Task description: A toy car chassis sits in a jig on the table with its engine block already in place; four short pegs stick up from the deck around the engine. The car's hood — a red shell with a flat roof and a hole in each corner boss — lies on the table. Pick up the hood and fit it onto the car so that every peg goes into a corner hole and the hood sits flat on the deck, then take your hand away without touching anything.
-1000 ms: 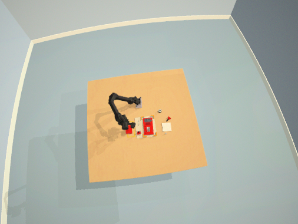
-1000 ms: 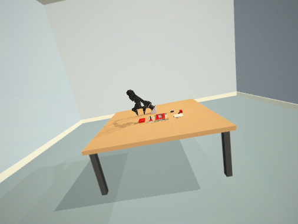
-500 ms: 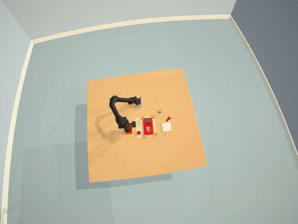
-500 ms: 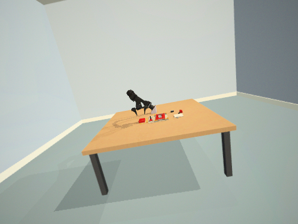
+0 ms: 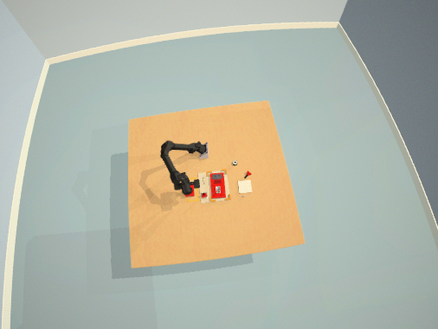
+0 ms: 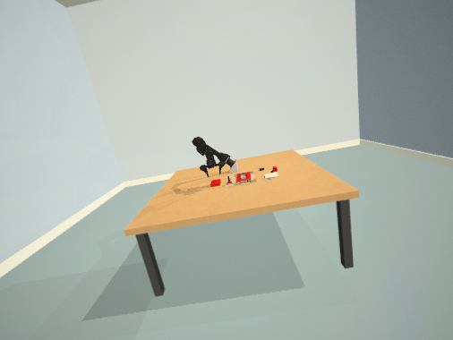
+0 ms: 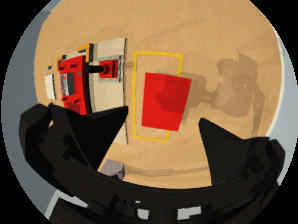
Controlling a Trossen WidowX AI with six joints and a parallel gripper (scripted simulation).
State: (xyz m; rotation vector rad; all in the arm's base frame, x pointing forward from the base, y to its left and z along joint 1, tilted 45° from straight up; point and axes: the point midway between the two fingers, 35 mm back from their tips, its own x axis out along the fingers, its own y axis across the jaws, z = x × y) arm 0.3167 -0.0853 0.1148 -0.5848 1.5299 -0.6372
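My gripper tip is 5 cm above the red hood. Also, from my gripper tip: square plate: 43 cm to the left, 6 cm below, 1 cm ahead; grey wheel: 38 cm to the left, 19 cm behind, 6 cm below.
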